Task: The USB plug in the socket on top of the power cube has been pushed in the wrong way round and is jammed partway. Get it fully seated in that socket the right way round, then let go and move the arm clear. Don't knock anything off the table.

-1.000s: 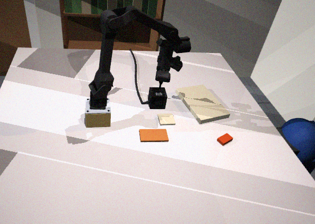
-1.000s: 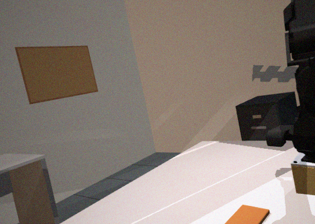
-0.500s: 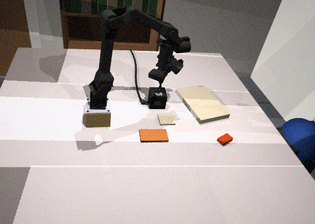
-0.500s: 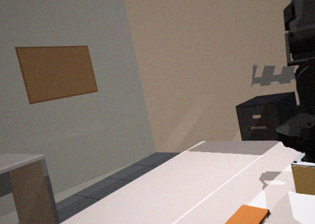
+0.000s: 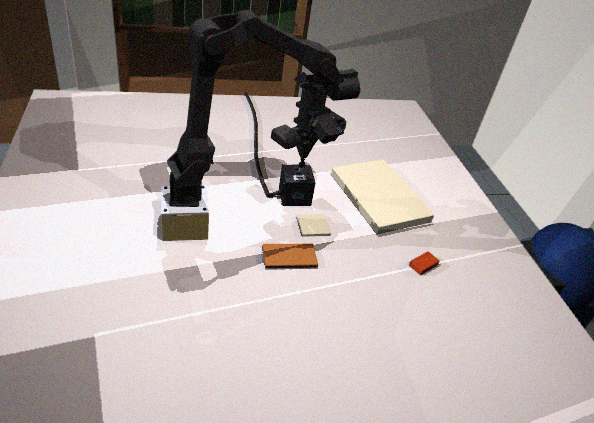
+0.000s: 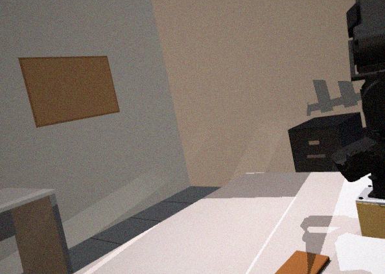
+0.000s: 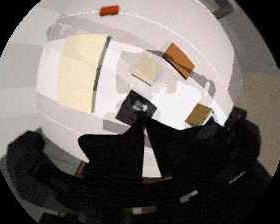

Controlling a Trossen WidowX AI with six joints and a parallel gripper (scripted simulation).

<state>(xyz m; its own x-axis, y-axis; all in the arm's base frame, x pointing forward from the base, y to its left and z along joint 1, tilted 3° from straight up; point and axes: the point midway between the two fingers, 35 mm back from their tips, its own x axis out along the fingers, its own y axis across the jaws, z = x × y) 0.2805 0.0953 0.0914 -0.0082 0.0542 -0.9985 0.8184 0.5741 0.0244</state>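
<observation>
The USB plug lies 2 cm below my gripper tip. Round my gripper tip: cream pad: 3 cm ahead, 10 cm to the right, 13 cm below; orange pad: 4 cm behind, 20 cm to the right, 13 cm below; pale-rimmed socket: 7 cm below.
</observation>
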